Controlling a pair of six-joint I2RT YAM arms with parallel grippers.
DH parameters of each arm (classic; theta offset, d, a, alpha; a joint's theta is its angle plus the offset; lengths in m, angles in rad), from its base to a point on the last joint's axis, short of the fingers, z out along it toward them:
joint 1: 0 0.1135 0.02 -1.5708
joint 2: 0 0 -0.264 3.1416
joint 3: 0.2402 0 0.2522 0
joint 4: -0.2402 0 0.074 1.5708
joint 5: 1.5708 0 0 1.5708
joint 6: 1.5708 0.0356 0 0
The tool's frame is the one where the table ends.
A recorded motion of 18 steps. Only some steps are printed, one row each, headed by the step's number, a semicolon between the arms.
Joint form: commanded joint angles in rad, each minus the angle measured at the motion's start. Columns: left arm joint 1, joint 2, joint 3, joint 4, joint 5, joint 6; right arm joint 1, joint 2, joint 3, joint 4, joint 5, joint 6.
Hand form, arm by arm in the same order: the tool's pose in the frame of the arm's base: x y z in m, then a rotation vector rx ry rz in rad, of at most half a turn. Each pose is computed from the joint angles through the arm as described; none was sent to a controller.
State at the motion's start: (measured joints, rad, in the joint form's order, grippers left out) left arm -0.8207 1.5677 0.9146 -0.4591 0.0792 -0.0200; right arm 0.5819 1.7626 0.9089 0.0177 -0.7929 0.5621
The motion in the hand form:
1: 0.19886 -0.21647 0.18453 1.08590 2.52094 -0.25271; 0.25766 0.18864 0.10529 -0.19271 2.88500 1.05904
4: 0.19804 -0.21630 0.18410 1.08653 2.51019 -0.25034; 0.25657 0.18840 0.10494 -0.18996 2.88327 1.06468
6: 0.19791 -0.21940 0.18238 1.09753 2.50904 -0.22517; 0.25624 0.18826 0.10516 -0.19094 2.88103 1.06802
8: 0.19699 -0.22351 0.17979 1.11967 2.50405 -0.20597; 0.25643 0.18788 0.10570 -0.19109 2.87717 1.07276
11: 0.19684 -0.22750 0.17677 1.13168 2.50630 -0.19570; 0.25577 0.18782 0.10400 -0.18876 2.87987 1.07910
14: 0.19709 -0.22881 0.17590 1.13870 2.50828 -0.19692; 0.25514 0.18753 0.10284 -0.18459 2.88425 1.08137
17: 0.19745 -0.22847 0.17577 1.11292 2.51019 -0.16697; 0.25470 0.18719 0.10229 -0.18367 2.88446 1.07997
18: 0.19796 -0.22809 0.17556 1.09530 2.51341 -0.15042; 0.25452 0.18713 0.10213 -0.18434 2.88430 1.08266
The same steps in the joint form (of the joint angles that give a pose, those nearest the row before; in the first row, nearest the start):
1: -0.0061 -0.0186 0.0161 -0.0673 -0.0712 0.0049; -0.0097 0.0659 -0.0581 -0.1654 0.2269 0.0081
4: -0.0084 -0.0232 0.0082 -0.0555 -0.0763 0.0073; -0.0087 0.0632 -0.0648 -0.1577 0.2246 0.0127
6: -0.0180 -0.0094 0.0160 -0.0581 -0.0943 0.0093; -0.0087 0.0612 -0.0671 -0.1551 0.2229 0.0131
8: -0.0311 0.0066 0.0224 -0.0570 -0.1075 0.0152; -0.0103 0.0590 -0.0682 -0.1526 0.2202 0.0129
11: -0.0410 0.0252 0.0300 -0.0550 -0.1142 0.0138; -0.0098 0.0626 -0.0727 -0.1455 0.2157 0.0161
14: -0.0429 0.0322 0.0342 -0.0563 -0.1116 0.0154; -0.0097 0.0645 -0.0759 -0.1432 0.2134 0.0189
17: -0.0444 0.0323 0.0334 -0.0550 -0.1387 0.0017; -0.0097 0.0644 -0.0790 -0.1405 0.2144 0.0192
18: -0.0440 0.0331 0.0334 -0.0548 -0.1535 -0.0076; -0.0097 0.0644 -0.0801 -0.1390 0.2125 0.0193

